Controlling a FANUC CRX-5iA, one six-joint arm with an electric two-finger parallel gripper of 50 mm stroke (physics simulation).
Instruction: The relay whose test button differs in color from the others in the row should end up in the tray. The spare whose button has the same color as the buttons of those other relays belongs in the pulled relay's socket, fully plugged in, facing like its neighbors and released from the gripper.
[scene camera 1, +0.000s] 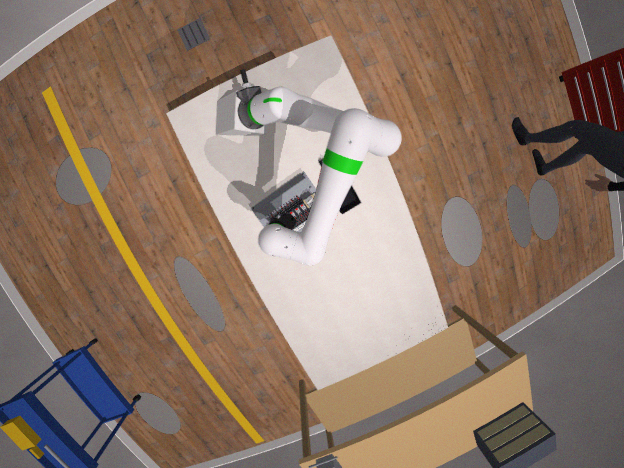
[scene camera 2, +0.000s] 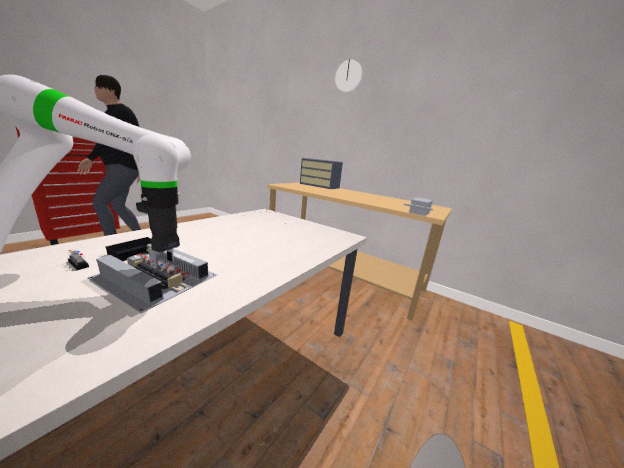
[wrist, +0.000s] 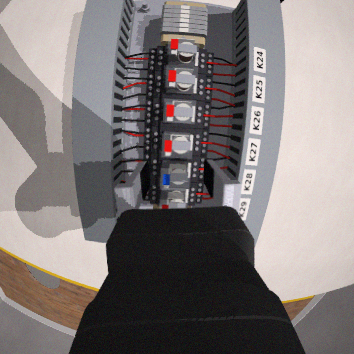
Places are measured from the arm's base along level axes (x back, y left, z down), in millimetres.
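Pixels of known places: gripper, fingertip midpoint: (scene camera 2: 163, 263) (wrist: 176, 171); arm's base at its link origin: (scene camera 1: 252, 113).
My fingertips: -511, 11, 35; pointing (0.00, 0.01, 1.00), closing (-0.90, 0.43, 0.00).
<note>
For each thing: its middle in the pictures, then the offset to it from my fingertips, as dx, dy, dz. Level surfaces: height alone.
- row relay with the blue test button, body centre: (wrist: 174, 173) (scene camera 2: 164, 269) -2, -7, +19
- black tray at the middle of its body: (scene camera 1: 343, 194) (scene camera 2: 134, 248) +49, +316, +49
- white table at its surface level: dz +67
The row relay with the blue test button (wrist: 179, 175) sits plugged in beside label K28. The other row relays, such as K27's relay (wrist: 181, 145), K26's (wrist: 182, 111) and K25's (wrist: 184, 80), have red buttons. My gripper (wrist: 176, 171) (scene camera 2: 161, 256) is open and empty, pointing down, its fingers on either side of the blue-button relay's place in the wrist view; their exact height is unclear. The spares (scene camera 2: 76, 258) stand in a dark holder on the table, with blue, orange and red spots on top. The black tray (scene camera 1: 351, 201) (scene camera 2: 113, 251) lies beside the panel, partly hidden by my arm in scene camera 1.
Grey wire ducts (wrist: 95, 100) (wrist: 267, 115) flank the row, with wires between. Terminal blocks (wrist: 185, 19) stand at the row's top end in the wrist view. The panel rests on the white table (scene camera 2: 262, 251). A person (scene camera 2: 118, 151) stands by the red cabinet (scene camera 2: 70, 201).
</note>
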